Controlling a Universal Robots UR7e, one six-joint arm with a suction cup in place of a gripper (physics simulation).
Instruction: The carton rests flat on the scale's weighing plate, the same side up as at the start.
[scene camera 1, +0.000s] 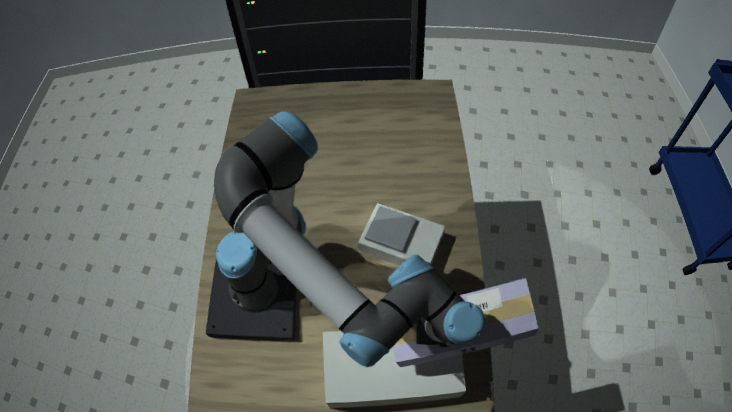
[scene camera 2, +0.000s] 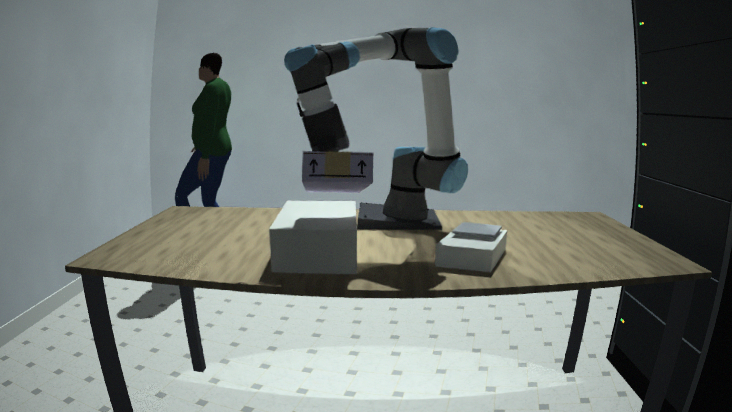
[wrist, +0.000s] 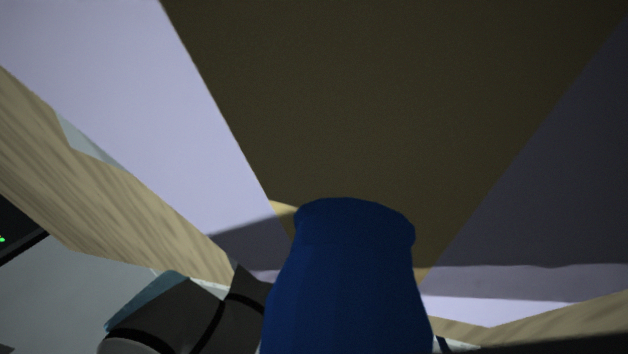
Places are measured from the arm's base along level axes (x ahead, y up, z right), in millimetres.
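Where they show: end effector, tool point: (wrist: 326, 228); arm's base, origin of the base link: (scene camera 1: 253, 289) (scene camera 2: 405, 214).
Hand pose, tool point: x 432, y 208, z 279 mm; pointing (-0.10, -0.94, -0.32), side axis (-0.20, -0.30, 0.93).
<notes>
Each offset is from my tool point to the centre of the thing. "*": to the spot under its first point. Level surfaces: height alone.
A long lavender carton {dy -4, dx +94, dz +20 mm} (scene camera 1: 519, 306) (scene camera 2: 338, 166) (wrist: 390, 110) with a tan tape band hangs in the air, its end arrows pointing up. Its end edge looks near level in scene camera 2; tilt along its length is hard to tell. My gripper (scene camera 2: 335, 148) (wrist: 355, 217), a blue suction cup in the wrist view, is on the carton's top, nearer one end than the other, and holds it. The arm hides the contact in scene camera 1. The white scale {dy -195, dx +35, dz -347 mm} (scene camera 1: 429, 239) (scene camera 2: 463, 255) stands on the table with its grey weighing plate {* dy -159, dx +6, dz -362 mm} (scene camera 1: 391, 229) (scene camera 2: 478, 230) uncovered, apart from the carton.
A larger white box {dy -178, dx -83, dz +45 mm} (scene camera 1: 379, 381) (scene camera 2: 315, 250) stands beneath part of the carton, which also overhangs the edge of the table {dy -230 mm} (scene camera 1: 368, 133) (scene camera 2: 573, 245). A black rack (scene camera 1: 418, 40) (scene camera 2: 681, 92), a blue cart (scene camera 1: 688, 149) and a person (scene camera 2: 211, 117) stand beyond the table.
</notes>
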